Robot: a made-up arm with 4 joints. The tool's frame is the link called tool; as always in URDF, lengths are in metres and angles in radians.
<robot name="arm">
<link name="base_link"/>
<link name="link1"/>
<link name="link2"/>
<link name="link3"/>
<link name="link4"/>
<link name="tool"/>
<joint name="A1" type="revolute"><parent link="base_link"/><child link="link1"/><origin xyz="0.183 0.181 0.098" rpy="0 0 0"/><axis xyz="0.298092 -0.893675 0.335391"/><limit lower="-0.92" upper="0.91" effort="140" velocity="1.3"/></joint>
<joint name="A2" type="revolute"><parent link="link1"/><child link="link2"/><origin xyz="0.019 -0.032 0.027" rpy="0 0 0"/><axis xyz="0.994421 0.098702 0.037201"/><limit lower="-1.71" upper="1.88" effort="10" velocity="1.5"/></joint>
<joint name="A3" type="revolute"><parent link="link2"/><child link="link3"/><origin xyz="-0.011 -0.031 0.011" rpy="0 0 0"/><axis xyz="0 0 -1"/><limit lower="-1.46" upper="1.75" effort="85" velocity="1.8"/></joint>
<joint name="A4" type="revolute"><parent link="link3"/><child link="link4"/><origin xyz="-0.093 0.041 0.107" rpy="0 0 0"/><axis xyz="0.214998 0.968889 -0.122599"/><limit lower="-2.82" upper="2.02" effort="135" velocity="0.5"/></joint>
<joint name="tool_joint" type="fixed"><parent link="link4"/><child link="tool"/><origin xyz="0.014 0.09 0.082" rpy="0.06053 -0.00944 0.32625"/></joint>
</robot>
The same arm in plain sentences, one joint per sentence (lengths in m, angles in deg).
The arm has four revolute joints in a row. What follows holds with every joint at zero, and every direction is one of the base frame's. The first joint is mounted 0.1830 m along +x and 0.1810 m along +y and 0.0980 m along +z from the base frame's origin and turns about the direction (0.298092, -0.893675, 0.335391), from -52.71 to 52.14 deg. The second joint is mounted 0.0190 m along +x and 0.0320 m along -y and 0.0270 m along +z from the first joint and turns about the direction (0.994421, 0.098702, 0.037201), from -97.98 to 107.72 deg. The third joint is mounted 0.0110 m along -x and 0.0310 m along -y and 0.0110 m along +z from the second joint and turns about -z, from -83.65 to 100.27 deg. The fourth joint is mounted 0.0930 m along -x and 0.0410 m along +y and 0.1070 m along +z from the third joint and turns about the direction (0.214998, 0.968889, -0.122599), from -161.57 to 115.74 deg. The tool frame, which is the frame that the pose is given for, is mounted 0.0140 m along +x and 0.0900 m along +y and 0.0820 m along +z from the fourth joint; its axes are the base frame's turned by roll 3.47, pitch -0.54 and yaw 18.69 deg (as in URDF: about the fixed x, then y, then z).
